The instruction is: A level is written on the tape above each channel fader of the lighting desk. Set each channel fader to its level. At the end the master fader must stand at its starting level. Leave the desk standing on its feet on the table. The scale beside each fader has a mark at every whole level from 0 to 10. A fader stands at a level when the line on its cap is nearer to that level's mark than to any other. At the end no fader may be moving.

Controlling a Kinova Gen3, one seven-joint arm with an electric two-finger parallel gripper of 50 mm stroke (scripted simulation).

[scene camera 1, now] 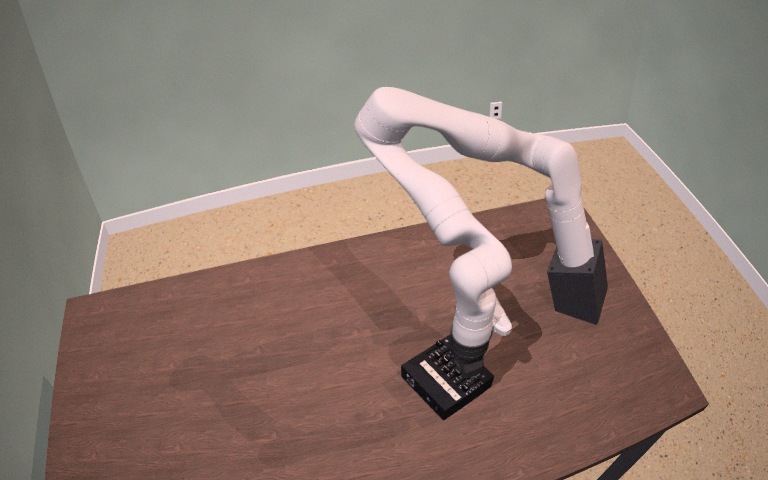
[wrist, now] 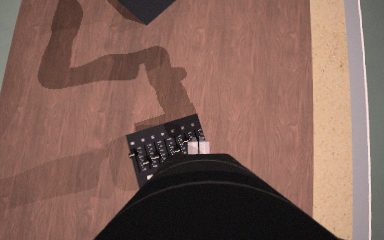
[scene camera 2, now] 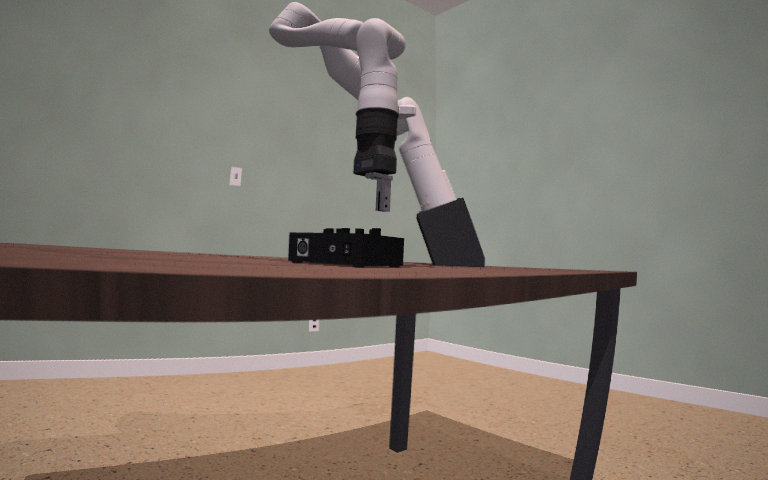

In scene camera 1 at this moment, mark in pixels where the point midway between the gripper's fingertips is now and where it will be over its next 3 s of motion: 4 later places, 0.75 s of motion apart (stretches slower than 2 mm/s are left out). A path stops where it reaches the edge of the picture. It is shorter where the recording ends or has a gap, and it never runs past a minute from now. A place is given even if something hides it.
My gripper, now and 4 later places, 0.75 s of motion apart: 473,374; 471,373; 461,371; 448,366; 437,358
